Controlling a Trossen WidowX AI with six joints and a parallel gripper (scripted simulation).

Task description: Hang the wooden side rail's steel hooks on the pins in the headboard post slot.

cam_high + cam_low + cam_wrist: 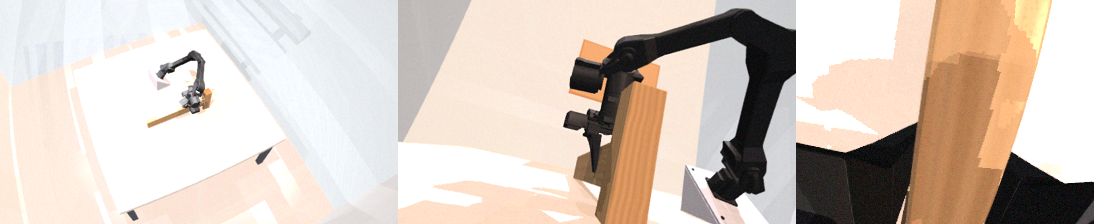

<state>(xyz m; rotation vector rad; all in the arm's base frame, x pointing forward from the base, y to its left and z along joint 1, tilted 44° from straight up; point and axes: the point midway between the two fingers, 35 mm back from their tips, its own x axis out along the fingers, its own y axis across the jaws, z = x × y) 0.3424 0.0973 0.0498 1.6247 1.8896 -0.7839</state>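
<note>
The headboard post is 120 mm to the left of my gripper tip and 40 mm above it.
</note>
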